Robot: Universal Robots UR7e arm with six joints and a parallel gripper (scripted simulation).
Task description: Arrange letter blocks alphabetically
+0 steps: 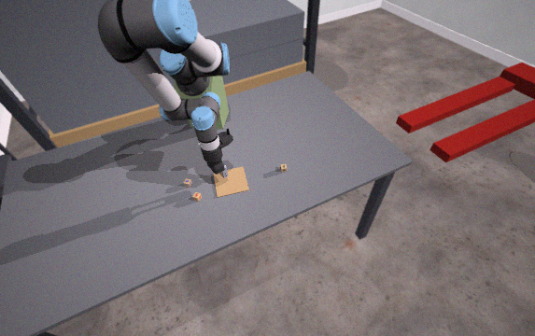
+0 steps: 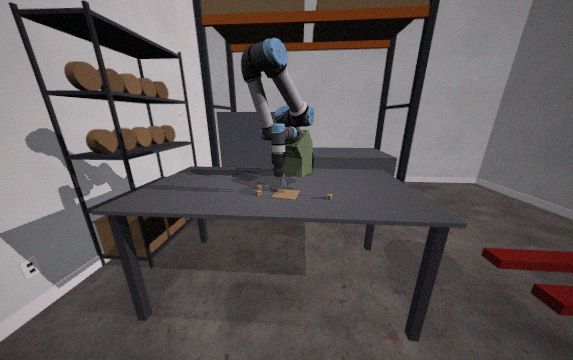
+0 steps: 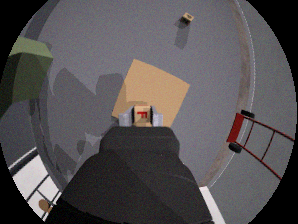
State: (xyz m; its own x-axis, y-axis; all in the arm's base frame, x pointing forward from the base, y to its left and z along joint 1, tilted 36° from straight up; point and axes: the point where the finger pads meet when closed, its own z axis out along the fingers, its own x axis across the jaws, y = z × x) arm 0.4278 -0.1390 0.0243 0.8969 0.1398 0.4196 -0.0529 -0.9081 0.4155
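My gripper is now 20 mm short of the tan mat, 20 mm to the right of it and 60 mm above it.
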